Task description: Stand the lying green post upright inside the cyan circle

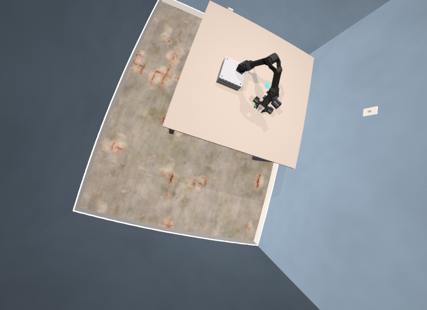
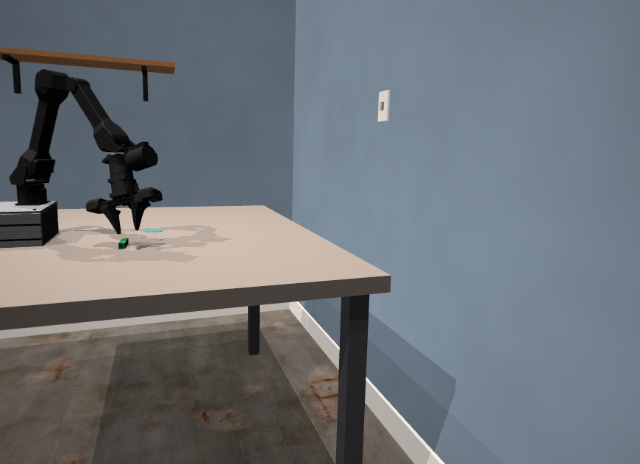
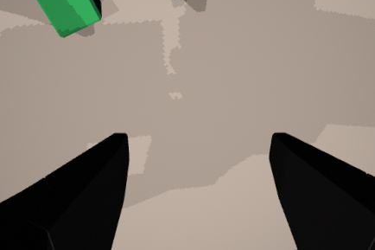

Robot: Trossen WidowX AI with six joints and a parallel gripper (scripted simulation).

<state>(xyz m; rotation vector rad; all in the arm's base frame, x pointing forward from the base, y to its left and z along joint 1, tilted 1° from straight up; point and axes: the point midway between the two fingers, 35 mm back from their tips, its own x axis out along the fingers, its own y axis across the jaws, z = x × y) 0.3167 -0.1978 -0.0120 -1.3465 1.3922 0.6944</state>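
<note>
Now: hand 20 mm past the green post, 60 mm to the right of it and 80 mm above it. The rest, counted from my hand: cyan circle: 10 mm ahead, 290 mm to the left, 80 mm below.
</note>
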